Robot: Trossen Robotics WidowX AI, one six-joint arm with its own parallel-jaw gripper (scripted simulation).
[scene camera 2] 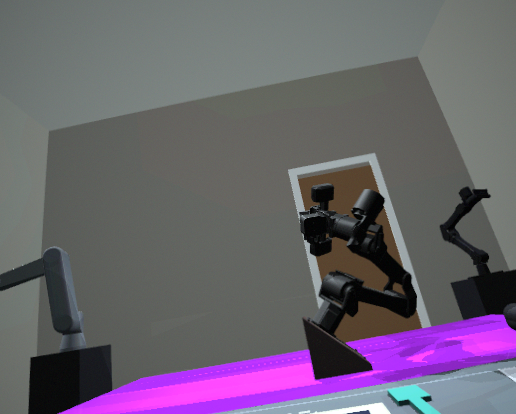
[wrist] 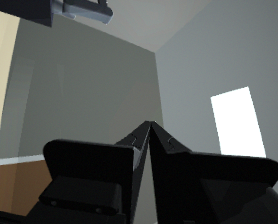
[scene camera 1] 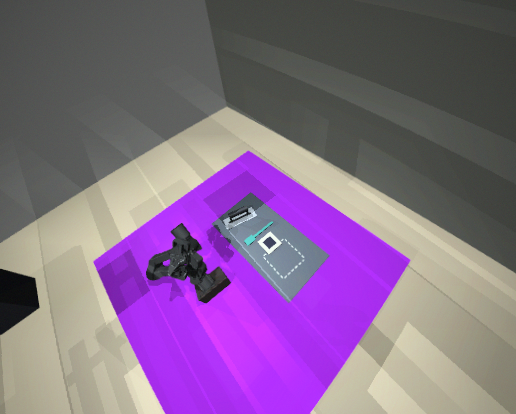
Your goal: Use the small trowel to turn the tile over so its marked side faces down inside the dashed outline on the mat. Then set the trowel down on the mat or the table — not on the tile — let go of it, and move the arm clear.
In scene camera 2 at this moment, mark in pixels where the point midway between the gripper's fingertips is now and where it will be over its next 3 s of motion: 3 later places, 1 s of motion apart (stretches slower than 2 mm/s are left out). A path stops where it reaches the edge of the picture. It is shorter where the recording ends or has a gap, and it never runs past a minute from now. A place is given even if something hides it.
My gripper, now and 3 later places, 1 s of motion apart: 300, 212; 290, 180; 298, 164; 361, 197
